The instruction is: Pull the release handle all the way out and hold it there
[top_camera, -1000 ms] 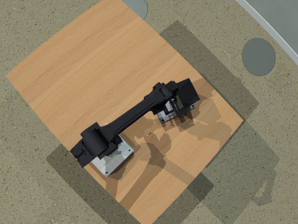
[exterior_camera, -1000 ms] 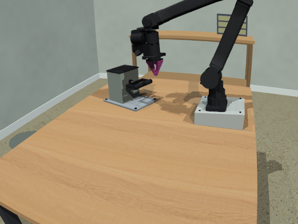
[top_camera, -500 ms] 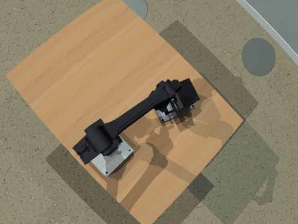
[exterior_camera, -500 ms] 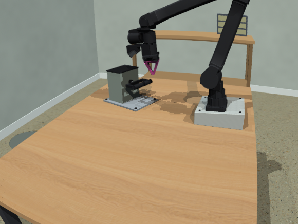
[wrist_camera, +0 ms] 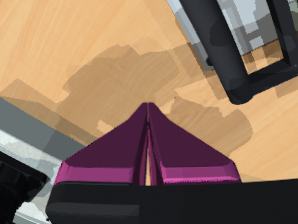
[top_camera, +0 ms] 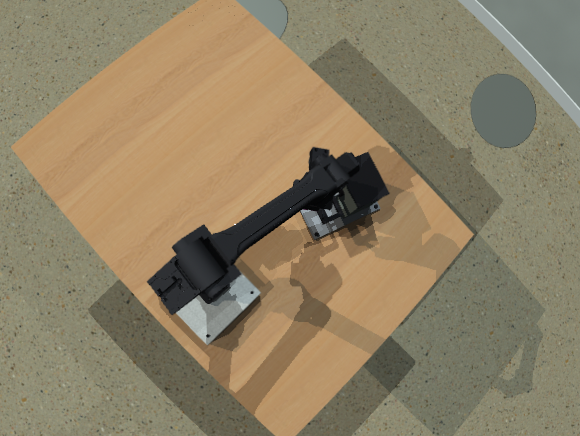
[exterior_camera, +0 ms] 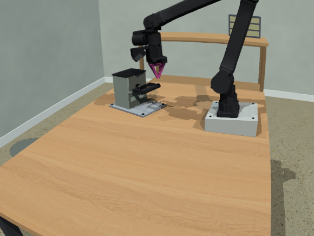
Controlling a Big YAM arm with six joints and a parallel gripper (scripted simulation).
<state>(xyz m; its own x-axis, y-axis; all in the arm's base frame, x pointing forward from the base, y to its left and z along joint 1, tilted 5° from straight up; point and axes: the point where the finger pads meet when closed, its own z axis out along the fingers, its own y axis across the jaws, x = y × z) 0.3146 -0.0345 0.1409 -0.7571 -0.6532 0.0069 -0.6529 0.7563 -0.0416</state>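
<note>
The release handle grip is 10 cm ahead of my hand, 3 cm to the right of it and 7 cm below it. Round my hand: grey baseplate: 14 cm ahead, 5 cm to the right, 17 cm below.
</note>
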